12 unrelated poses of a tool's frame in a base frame.
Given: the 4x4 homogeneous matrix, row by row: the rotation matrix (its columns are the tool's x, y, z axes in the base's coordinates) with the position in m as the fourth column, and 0 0 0 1 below. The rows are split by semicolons.
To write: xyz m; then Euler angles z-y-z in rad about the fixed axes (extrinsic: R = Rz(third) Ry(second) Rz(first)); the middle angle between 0 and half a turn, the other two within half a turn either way. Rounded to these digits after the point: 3 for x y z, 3 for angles.
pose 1, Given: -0.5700, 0.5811, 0.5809, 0.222; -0.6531, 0.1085, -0.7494, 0.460; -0.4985, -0.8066, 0.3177, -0.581; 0, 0, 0, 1
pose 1, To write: 0.222, 0.460, -0.581, -1.017, 1.248, -0.911
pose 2, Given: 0.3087, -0.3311, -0.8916, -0.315; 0.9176, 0.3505, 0.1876, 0.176; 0.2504, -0.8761, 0.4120, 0.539; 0, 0, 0, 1
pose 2, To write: -0.315, 0.176, 0.539, -1.849, 1.146, 2.934
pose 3, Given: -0.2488, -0.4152, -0.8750, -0.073; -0.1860, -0.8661, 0.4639, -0.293; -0.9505, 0.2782, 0.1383, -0.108; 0, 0, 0, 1
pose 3, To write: -0.073, -0.293, -0.108, 0.285, 1.432, 2.654
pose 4, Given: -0.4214, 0.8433, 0.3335, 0.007; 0.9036, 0.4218, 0.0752, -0.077; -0.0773, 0.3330, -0.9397, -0.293; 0, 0, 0, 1
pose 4, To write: 0.007, -0.077, -0.293, 1.343, 2.793, 0.222
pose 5, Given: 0.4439, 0.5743, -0.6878, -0.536; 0.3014, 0.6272, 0.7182, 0.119; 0.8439, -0.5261, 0.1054, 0.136; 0, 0, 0, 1
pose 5, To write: -0.536, 0.119, 0.136, -2.584, 1.465, 2.335
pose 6, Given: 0.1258, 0.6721, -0.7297, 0.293; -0.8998, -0.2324, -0.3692, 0.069; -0.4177, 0.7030, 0.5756, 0.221; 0, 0, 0, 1
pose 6, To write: 0.293, 0.069, 0.221, 1.035, 0.958, -2.673
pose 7, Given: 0.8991, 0.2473, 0.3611, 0.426; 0.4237, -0.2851, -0.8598, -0.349; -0.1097, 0.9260, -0.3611, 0.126; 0, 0, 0, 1
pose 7, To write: 0.426, -0.349, 0.126, 1.453, 1.940, -1.173
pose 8, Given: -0.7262, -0.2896, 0.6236, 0.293; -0.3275, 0.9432, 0.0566, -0.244; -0.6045, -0.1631, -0.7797, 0.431; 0, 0, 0, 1
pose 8, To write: 0.293, -0.244, 0.431, -0.264, 2.465, 0.091
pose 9, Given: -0.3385, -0.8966, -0.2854, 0.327; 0.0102, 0.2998, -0.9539, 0.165; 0.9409, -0.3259, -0.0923, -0.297; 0, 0, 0, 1
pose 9, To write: 0.327, 0.165, -0.297, -2.808, 1.663, -1.862
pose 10, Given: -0.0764, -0.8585, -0.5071, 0.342; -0.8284, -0.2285, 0.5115, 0.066; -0.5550, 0.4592, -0.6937, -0.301; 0, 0, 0, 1
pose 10, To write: 0.342, 0.066, -0.301, 0.691, 2.337, 2.352
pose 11, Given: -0.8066, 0.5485, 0.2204, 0.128; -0.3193, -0.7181, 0.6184, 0.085; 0.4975, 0.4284, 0.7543, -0.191; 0, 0, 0, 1
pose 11, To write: 0.128, 0.085, -0.191, 2.431, 0.716, 1.228
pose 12, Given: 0.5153, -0.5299, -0.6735, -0.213; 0.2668, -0.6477, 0.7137, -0.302; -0.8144, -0.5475, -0.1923, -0.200; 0, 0, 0, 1
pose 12, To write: -0.213, -0.302, -0.200, -0.592, 1.764, 2.327
